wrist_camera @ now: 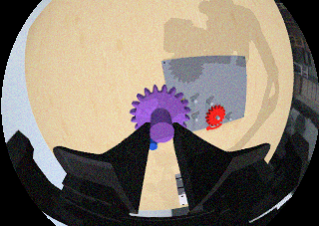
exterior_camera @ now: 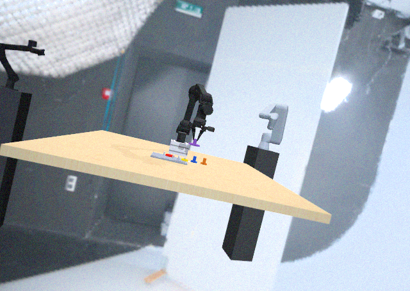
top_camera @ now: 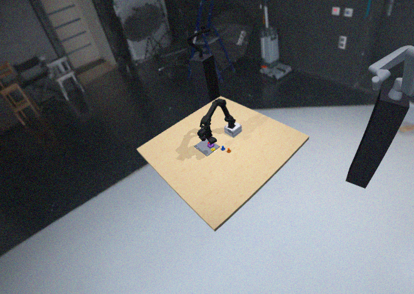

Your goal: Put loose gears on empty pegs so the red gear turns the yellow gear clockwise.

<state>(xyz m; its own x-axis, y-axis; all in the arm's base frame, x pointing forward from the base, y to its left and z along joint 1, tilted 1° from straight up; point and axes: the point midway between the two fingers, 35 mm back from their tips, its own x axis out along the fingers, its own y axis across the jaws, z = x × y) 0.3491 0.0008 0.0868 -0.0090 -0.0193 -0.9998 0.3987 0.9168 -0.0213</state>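
My gripper tip is now 4 cm past the yellow gear, 2 cm to the left of it and 13 cm above it. Also, from my gripper tip: blue gear 10 cm behind, 5 cm to the left, 13 cm below; then purple gear 1 cm below; then white arrow 4 cm behind, 13 cm below.
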